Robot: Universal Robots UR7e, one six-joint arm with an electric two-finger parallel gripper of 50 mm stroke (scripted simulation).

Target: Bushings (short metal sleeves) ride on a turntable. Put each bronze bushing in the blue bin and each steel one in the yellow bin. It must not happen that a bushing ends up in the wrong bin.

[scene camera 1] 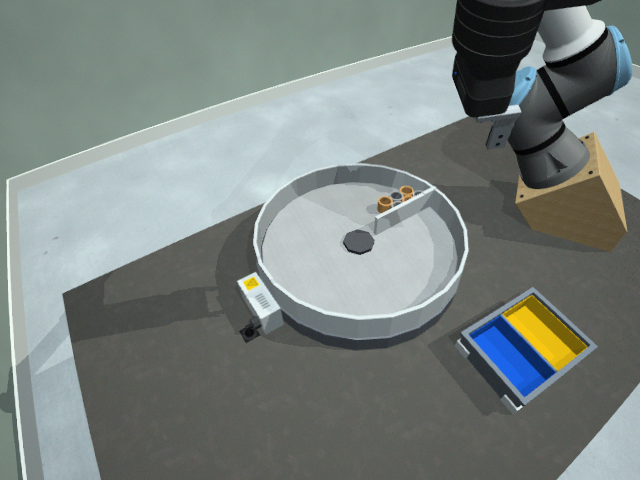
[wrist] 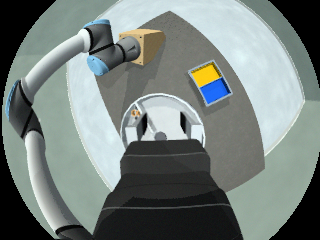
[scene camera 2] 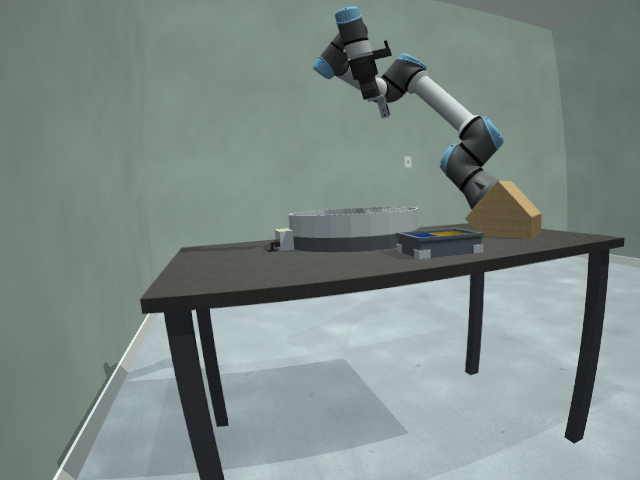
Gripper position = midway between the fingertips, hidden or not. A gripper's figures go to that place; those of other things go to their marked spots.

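The bin [scene camera 1: 546, 337] is 80 cm from the lens, and a grey turntable [scene camera 1: 321, 248] sits at 77 cm from the lens. My gripper [scene camera 1: 488, 128] is 52 cm from the lens, so it's nearer to the lens than the bin is.
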